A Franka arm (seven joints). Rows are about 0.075 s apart.
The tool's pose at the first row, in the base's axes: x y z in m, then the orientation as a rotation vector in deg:
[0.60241 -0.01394 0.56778 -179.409 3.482 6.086]
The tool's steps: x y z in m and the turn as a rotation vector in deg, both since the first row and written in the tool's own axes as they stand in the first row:
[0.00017 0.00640 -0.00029 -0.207 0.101 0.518]
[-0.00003 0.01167 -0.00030 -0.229 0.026 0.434]
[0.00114 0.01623 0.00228 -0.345 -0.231 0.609]
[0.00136 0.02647 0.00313 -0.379 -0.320 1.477]
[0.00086 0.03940 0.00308 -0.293 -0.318 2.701]
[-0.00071 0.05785 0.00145 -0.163 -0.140 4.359]
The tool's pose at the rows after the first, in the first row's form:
[0.60235 -0.02034 0.56802 -179.623 4.288 5.945]
[0.60194 -0.02560 0.56800 -179.640 4.155 6.063]
[0.60276 -0.03018 0.56532 -179.736 4.424 6.475]
[0.60252 -0.04041 0.56439 -179.754 5.785 6.623]
[0.60152 -0.05331 0.56439 -179.637 7.708 6.622]
[0.59935 -0.07170 0.56600 -179.446 10.311 6.344]

